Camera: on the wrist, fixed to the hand. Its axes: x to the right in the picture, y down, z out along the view.
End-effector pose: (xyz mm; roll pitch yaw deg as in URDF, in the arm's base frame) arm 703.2 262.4 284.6 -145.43 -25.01 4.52
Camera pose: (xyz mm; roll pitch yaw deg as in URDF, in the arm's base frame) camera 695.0 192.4 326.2 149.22 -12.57 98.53
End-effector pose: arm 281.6 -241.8 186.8 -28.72 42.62 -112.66
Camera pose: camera 294.2 -191.6 123.5 -61.37 -33.01 -162.36
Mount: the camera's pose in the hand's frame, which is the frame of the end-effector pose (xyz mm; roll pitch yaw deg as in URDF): 5.2 32.3 -75.0 -6.21 -21.49 -88.14
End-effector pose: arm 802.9 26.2 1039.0 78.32 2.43 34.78
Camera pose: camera 762.1 95.3 1055.2 -7.32 56.84 -55.77
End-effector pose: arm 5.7 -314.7 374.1 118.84 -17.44 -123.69
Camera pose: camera 55.4 -330.6 437.2 104.85 69.51 -102.30
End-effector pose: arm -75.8 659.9 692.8 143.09 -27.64 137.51
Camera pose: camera -65.0 624.0 765.5 128.12 47.75 -171.34
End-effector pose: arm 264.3 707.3 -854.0 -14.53 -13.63 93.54
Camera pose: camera 250.4 730.6 -931.2 9.99 -35.35 -4.15
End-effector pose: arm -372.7 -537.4 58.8 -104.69 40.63 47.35
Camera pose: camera -316.0 -595.1 46.1 -129.33 -36.34 94.46
